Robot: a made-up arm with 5 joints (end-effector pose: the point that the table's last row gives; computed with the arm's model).
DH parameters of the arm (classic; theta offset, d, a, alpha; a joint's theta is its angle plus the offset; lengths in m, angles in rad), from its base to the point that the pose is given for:
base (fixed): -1.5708 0.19 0 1.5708
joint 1: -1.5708 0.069 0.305 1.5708
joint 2: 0 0.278 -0.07 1.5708
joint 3: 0 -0.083 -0.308 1.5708
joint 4: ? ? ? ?
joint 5: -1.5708 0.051 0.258 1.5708
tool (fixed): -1.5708 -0.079 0 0
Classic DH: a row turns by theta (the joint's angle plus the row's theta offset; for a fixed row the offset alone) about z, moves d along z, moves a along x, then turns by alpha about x.
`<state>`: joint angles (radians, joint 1 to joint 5).
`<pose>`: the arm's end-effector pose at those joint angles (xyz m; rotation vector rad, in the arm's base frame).
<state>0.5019 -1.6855 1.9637 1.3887 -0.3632</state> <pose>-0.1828 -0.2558 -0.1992 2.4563 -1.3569 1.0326</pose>
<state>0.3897 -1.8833 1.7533 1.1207 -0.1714</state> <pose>-0.2217 -0.1890 -0.2371 2.0566 -1.5593 1.3184</pose>
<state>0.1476 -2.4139 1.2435 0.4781 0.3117</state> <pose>-0.1803 0.0684 -0.3671 0.8466 -2.3908 1.1684</pose>
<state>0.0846 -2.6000 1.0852 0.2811 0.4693</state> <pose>-0.1103 0.1473 -0.3729 0.4796 -2.6347 0.8619</pose>
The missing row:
joint 4: 0 0.092 -0.036 1.5708
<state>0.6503 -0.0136 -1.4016 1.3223 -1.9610</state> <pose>-0.4631 0.4256 -0.2201 -0.0861 0.5488 1.2061</pose>
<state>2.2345 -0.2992 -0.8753 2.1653 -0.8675</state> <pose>-0.2859 -0.5363 -0.0133 -1.1576 0.9712 2.5843</pose>
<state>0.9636 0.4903 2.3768 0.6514 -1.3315</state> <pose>-0.4399 -0.3763 0.0436 2.3074 -1.2963 -0.4930</pose>
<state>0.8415 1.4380 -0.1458 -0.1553 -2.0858</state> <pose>0.6104 0.0511 -0.0569 0.8319 0.2772 -1.6325</pose>
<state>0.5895 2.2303 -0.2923 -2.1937 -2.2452</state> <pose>0.0576 -0.2282 -0.4160 1.4233 -0.3298 2.0859</pose>
